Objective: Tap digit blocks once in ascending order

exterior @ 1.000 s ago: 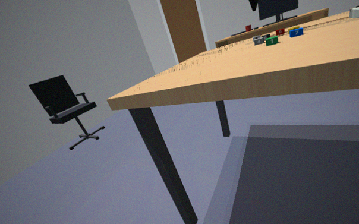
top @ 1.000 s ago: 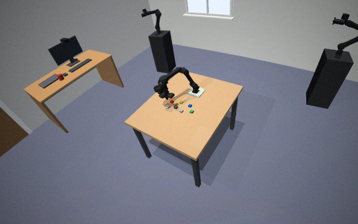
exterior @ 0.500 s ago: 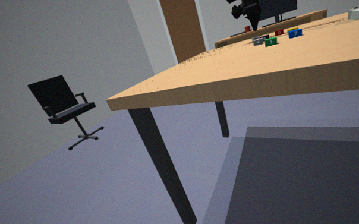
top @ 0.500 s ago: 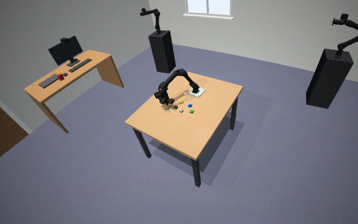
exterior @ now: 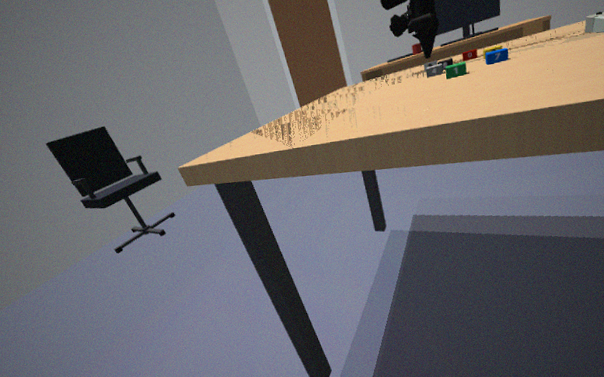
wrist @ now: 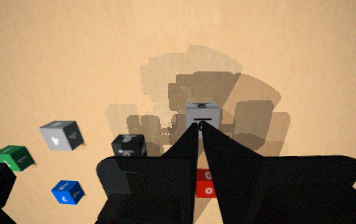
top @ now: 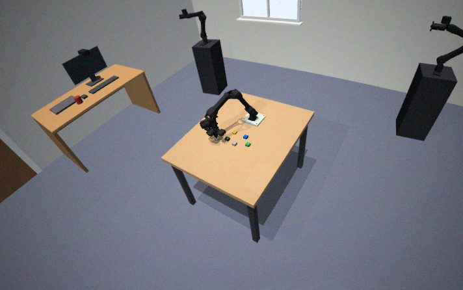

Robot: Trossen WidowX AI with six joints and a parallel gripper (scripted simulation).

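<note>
My gripper tip is now 2 cm above the white block. From my gripper tip the other things lie so: black block 3 cm behind, 9 cm to the left, 2 cm below; red block 10 cm behind, 2 cm below; yellow block 13 cm behind, 11 cm to the left, 2 cm below.
</note>
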